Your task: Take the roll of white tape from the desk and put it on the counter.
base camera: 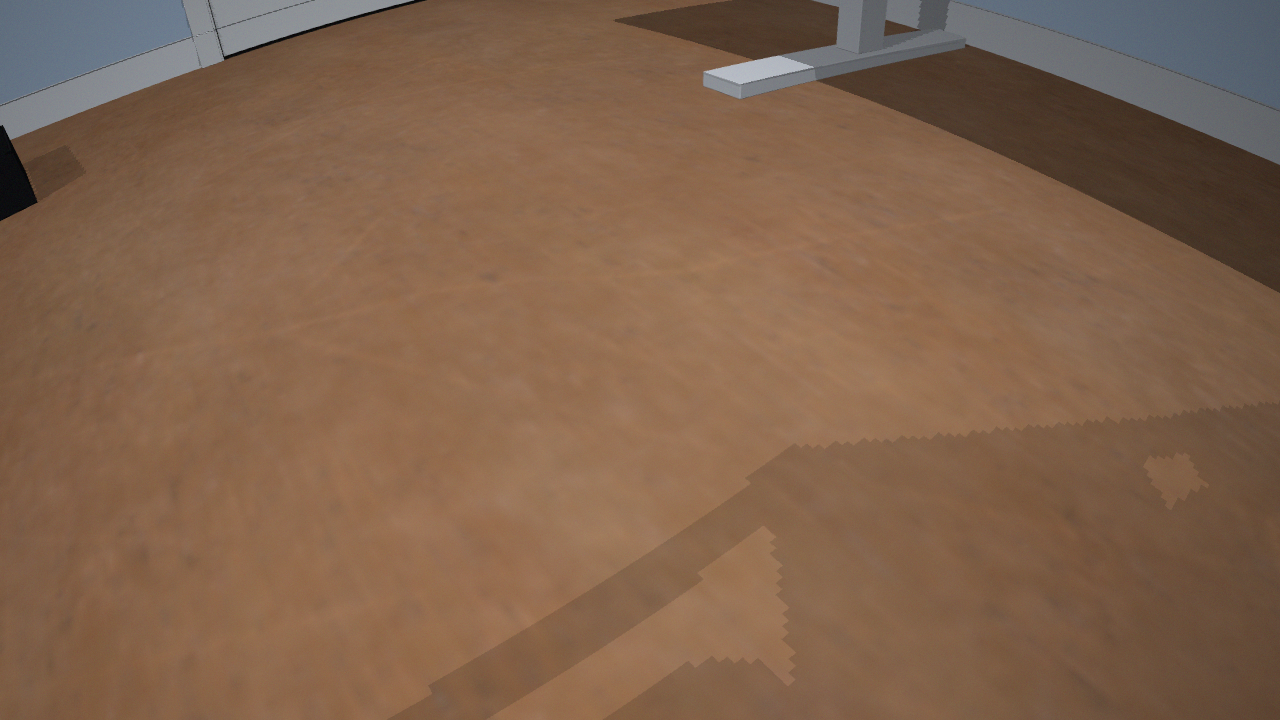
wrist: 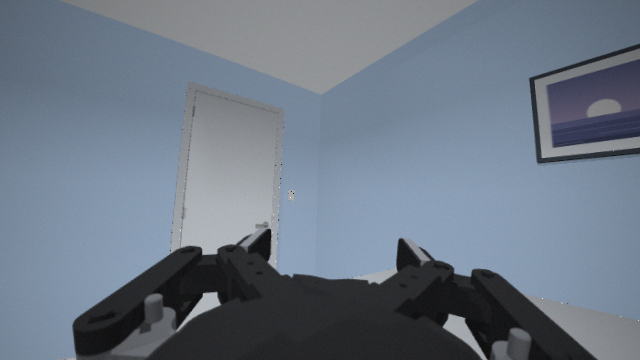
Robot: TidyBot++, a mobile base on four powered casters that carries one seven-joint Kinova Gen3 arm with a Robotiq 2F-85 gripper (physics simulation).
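Places are measured from the arm's base along level axes (x ahead, y left, z up), in millimetres.
Pixels of known places: gripper, between the fingertips: (wrist: pixel 332 247).
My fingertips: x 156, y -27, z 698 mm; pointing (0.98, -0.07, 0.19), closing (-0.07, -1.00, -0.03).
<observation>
For each thing: its top centre in the pictures, then the offset to it from my fingertips. "pt": a spot on its surface instead. Level surfaces: height alone.
- foot, a spot on its surface: (base camera: pixel 861 26) pt 1120 mm ahead, 375 mm right, 1017 mm down
- pale surface, height of its surface: 374 mm down
- black object, a spot on its surface: (base camera: pixel 12 183) pt 820 mm ahead, 1070 mm left, 1045 mm down
- brown floor, height of its surface: 1094 mm down
My gripper (wrist: pixel 332 247) is open and empty in the wrist view, with its fingers wide apart at the lower middle. It faces the upper part of the room. A white leg and foot (base camera: pixel 861 26) (base camera: pixel 760 75), which look like part of the desk, stand on the floor at the top right of the base camera view. The desk's top is out of that view. A pale surface (wrist: pixel 575 320) shows behind the gripper at the lower right of the wrist view; I cannot tell what it belongs to. The roll of white tape and the counter do not show in either view.
A black object (base camera: pixel 12 183) stands at the left edge of the base camera view. A white door (wrist: pixel 230 165) is in the blue wall, with a switch plate (wrist: pixel 291 195) beside it. A framed picture (wrist: pixel 595 107) hangs on the right wall. Shadows lie across the brown floor (base camera: pixel 537 313).
</observation>
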